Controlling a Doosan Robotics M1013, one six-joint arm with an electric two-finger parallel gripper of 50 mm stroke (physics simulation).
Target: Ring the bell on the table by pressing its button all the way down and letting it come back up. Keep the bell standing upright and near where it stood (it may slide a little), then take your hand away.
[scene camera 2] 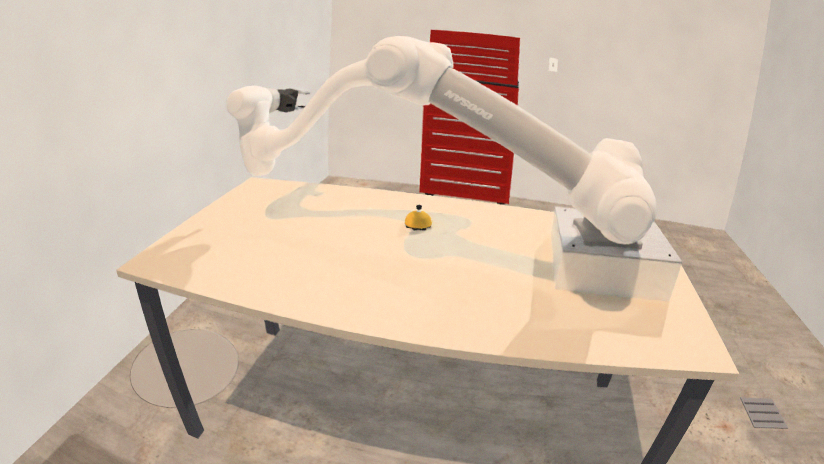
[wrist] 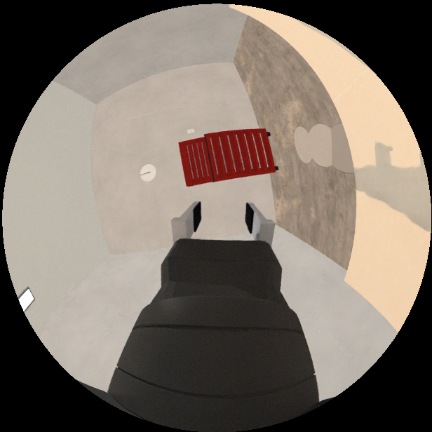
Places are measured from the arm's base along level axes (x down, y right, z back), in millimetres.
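Pixels of known places: gripper, fingertip midpoint: (scene camera 2: 306, 99).
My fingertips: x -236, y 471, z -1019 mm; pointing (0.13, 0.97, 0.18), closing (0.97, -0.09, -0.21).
Behind a point stands the place of what it marks.
A yellow dome bell (scene camera 2: 418, 219) {x 79, y 170, z -553 mm} with a small black button (scene camera 2: 418, 206) {x 47, y 195, z -557 mm} on top stands upright on the wooden table (scene camera 2: 322, 276) {x 113, y -168, z -758 mm}, towards its back edge in the scene view. The bell does not show in the wrist view. My gripper (scene camera 2: 305, 100) {x -236, y 471, z -1019 mm} (wrist: 223, 211) is open with nothing between its fingers. It is held high, above and beyond the table's back left part, and points sideways, well apart from the bell.
The arm's base stands on a pale block (scene camera 2: 611, 276) {x 56, y -140, z -9 mm} at the table's right end, and the raised arm (scene camera 2: 507, 123) {x -311, y -178, z -339 mm} arches over the table. A red drawer cabinet (scene camera 2: 467, 167) (wrist: 240, 155) stands on the floor behind the table, near the back wall.
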